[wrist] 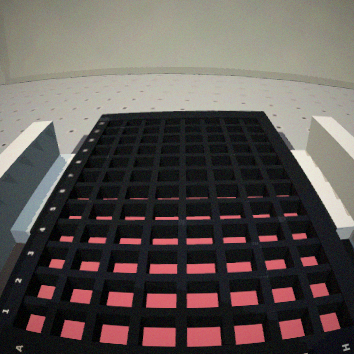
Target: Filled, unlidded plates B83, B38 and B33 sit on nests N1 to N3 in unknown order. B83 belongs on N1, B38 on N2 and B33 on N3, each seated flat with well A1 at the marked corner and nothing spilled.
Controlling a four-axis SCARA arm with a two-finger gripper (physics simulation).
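Places are measured from the arm's base along level axes (x ahead, y left, z up), in centimetres.
Where they show: gripper, fingertip midpoint: (181, 138).
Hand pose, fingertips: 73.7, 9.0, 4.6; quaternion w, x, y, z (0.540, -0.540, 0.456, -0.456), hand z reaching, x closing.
After its pixels a point has its place, as x, y, z.
A black well plate (186, 256) {68.6, 8.1, 4.0} with square wells fills the lower middle of the wrist view. Pink-red liquid shows in the nearer rows of wells; in the far rows the wells look dark and their liquid is hidden by the walls. Row numbers run along its left edge, with the letter A at the near left corner and H at the near right. Its name label does not show, so I cannot tell which plate it is. My gripper (181, 138) {73.7, 9.1, 4.6} is shut on the plate, one pale finger along each long side. The nests do not show.
A light grey deck (185, 92) {91.1, 11.7, 1.3} with small dark holes lies beyond the plate. A plain grey-beige wall (180, 35) rises behind it. A dark brownish patch shows at the lower left, beside the left finger; I cannot tell what it is.
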